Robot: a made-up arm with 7 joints. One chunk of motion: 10 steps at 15 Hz.
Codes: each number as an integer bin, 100 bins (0 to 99) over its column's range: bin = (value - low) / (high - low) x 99, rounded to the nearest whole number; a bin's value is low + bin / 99 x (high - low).
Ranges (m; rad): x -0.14..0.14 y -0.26..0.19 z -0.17..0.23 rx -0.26..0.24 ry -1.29..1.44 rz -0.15..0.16
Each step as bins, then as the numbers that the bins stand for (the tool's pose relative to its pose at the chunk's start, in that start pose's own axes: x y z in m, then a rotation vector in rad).
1 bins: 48 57 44 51 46 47
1 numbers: -0.0042 -0.0009 0.0078 -0.0024 -0.0215 -0.0028
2 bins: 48 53 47 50 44 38
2 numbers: -0.0042 -0.0191 0.0199 -0.0075 -0.0767 -0.0310
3 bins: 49 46 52 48 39 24
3 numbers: -0.0014 -0.0509 0.0401 -0.0176 -0.2145 -0.0748
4 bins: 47 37 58 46 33 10
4 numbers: -0.0071 -0.0918 0.0643 -0.0277 -0.3800 -0.1187
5 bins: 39 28 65 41 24 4
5 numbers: -0.0297 -0.1327 0.0926 -0.0529 -0.6282 -0.1375
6 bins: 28 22 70 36 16 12
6 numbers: -0.0608 -0.1600 0.1128 -0.0782 -0.8488 -0.1124
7 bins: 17 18 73 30 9 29
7 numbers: -0.0919 -0.1782 0.1249 -0.1085 -1.0418 -0.0592
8 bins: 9 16 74 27 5 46
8 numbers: -0.1145 -0.1873 0.1290 -0.1236 -1.1521 -0.0060
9 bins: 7 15 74 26 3 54
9 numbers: -0.1202 -0.1918 0.1290 -0.1287 -1.2073 0.0191
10 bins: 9 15 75 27 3 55
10 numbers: -0.1145 -0.1918 0.1330 -0.1236 -1.2073 0.0222
